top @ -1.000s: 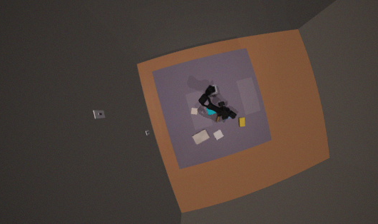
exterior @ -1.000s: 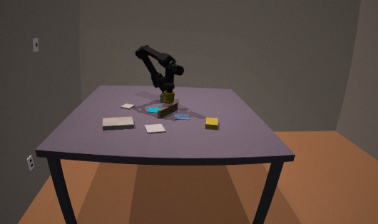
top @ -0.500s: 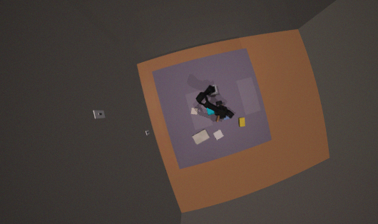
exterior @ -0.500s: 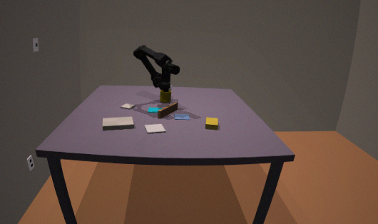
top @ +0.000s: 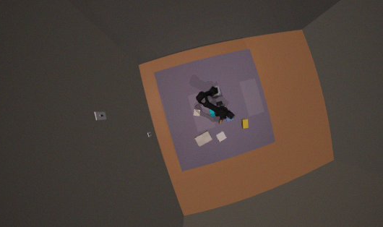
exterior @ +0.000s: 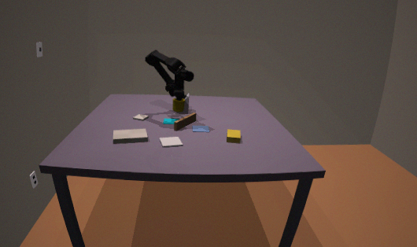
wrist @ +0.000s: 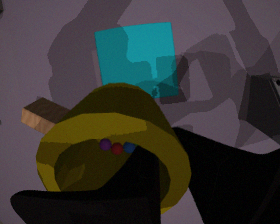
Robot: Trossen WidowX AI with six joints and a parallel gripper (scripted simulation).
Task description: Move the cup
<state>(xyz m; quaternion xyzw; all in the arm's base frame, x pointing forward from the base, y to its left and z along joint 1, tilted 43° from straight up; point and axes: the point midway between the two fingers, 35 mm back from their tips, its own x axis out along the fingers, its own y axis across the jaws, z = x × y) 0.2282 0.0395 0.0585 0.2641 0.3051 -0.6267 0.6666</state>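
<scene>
My gripper tip is now 12 cm above the teal pad, 4 cm to the left of it and 1 cm short of it. From my gripper tip the other things lie so: blue marble (2 cm to the left, 2 cm below, 2 cm ahead); then cup (2 cm ahead); then wooden bar (10 cm below, 6 cm ahead, 5 cm to the left).
</scene>
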